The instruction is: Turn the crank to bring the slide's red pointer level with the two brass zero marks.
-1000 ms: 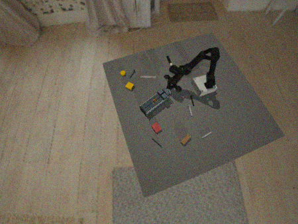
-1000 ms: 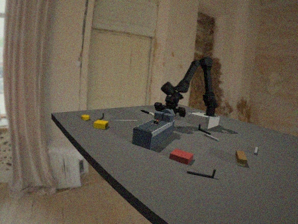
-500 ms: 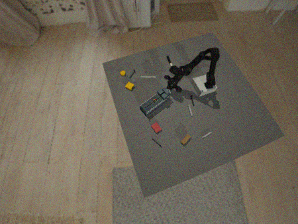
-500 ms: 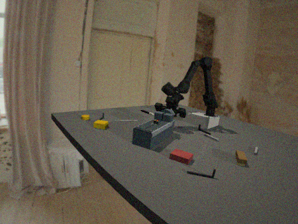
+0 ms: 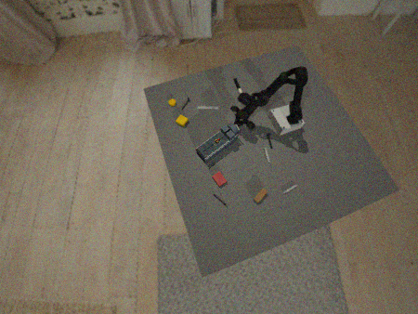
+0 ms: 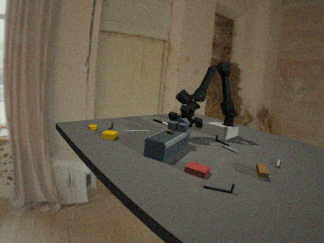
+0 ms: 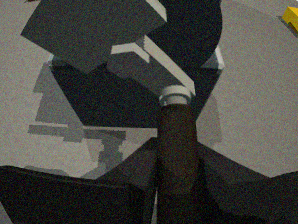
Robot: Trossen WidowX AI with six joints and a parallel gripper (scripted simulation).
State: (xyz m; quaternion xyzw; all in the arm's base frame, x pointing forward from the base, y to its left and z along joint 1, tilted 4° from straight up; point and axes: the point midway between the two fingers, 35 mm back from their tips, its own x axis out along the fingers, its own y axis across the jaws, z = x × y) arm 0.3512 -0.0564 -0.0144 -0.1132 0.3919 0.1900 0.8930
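The dark handle is 20 mm behind my gripper tip, 10 mm to the right of it and 20 mm above it. Also, from my gripper tip: red pointer 130 mm ahead, 80 mm to the left, 40 mm above; yellow block 320 mm ahead, 140 mm to the right, 30 mm below; red block 170 mm ahead, 300 mm to the left, 30 mm below.
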